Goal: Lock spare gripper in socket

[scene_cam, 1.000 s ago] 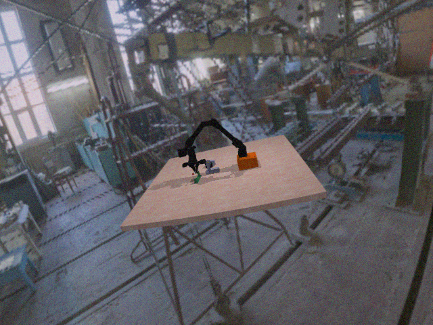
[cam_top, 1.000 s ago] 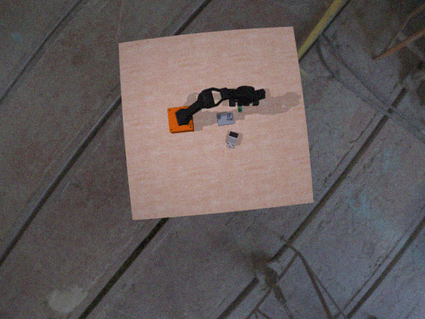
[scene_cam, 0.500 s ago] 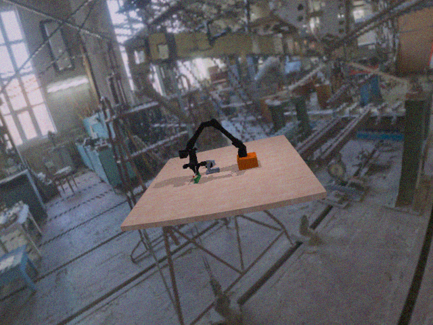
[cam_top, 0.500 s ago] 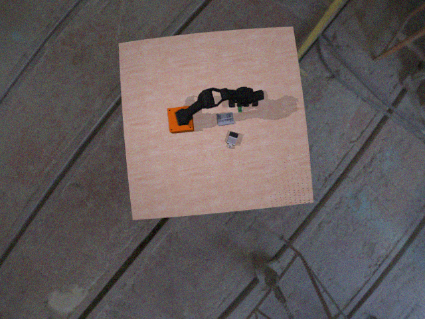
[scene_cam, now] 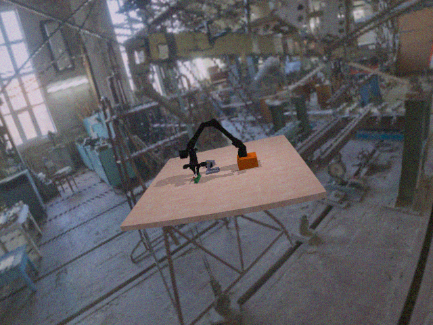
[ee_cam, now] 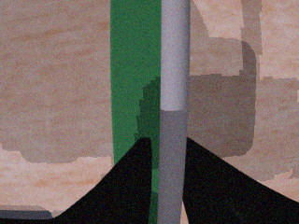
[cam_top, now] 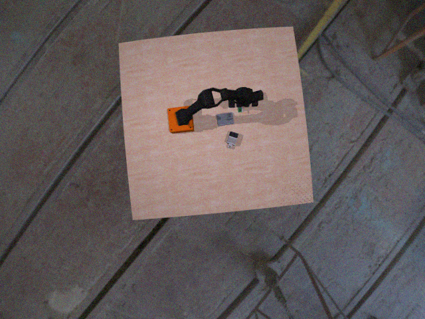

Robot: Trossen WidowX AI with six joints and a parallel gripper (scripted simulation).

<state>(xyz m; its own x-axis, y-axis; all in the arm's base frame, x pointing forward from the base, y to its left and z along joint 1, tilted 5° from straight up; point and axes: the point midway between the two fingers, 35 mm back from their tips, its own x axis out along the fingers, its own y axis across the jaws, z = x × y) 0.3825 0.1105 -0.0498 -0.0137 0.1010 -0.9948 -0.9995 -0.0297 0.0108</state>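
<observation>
Right now the green bar is 1 cm behind my gripper tip and 2 cm to the left of it. Also, from my gripper tip: spare gripper: 7 cm behind, 25 cm to the right; mount: 10 cm behind, 10 cm to the right, 2 cm above.
</observation>
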